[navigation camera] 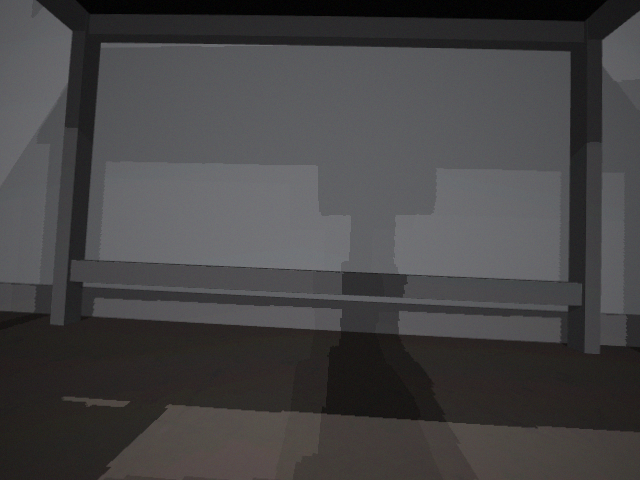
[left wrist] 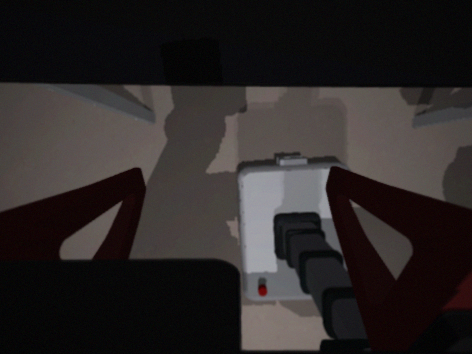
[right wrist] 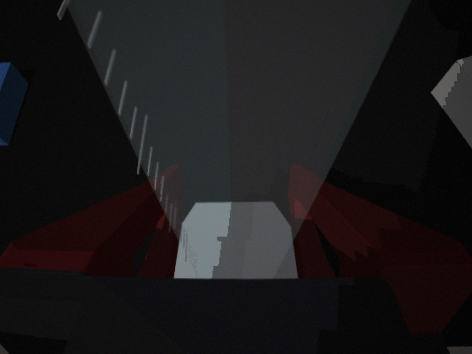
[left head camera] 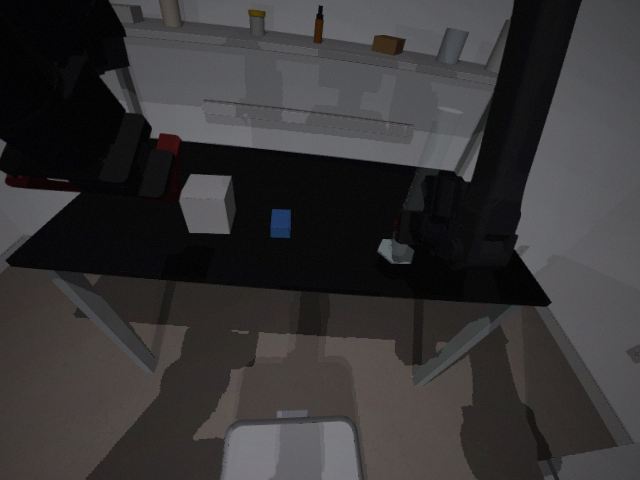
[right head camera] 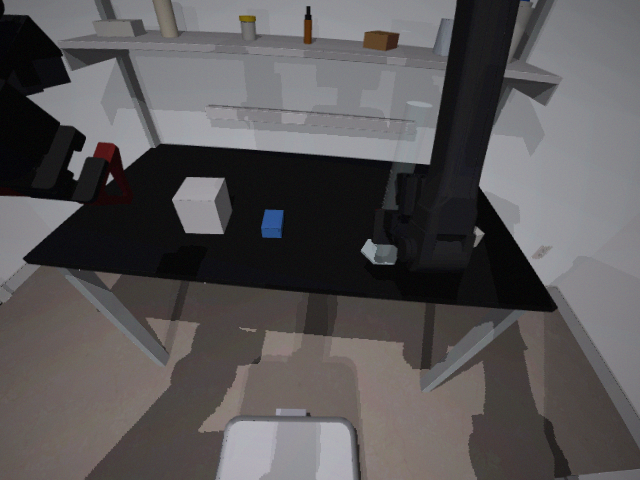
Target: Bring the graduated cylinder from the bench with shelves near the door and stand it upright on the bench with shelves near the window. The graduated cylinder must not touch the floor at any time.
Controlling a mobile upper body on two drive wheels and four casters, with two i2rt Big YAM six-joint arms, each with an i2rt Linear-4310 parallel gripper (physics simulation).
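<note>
Left head camera: my left gripper (left head camera: 136, 191) and a graduated cylinder (left head camera: 446, 121) are visible. The right wrist view shows my right gripper (right wrist: 236, 177) and the graduated cylinder (right wrist: 236, 120). The right head camera view contains my left gripper (right head camera: 94, 195) together with the cylinder (right head camera: 416, 115). In the left wrist view my left gripper (left wrist: 235, 177) is visible, while the cylinder is out of frame in the left wrist view. In the navigation camera view the cylinder is out of frame.
</note>
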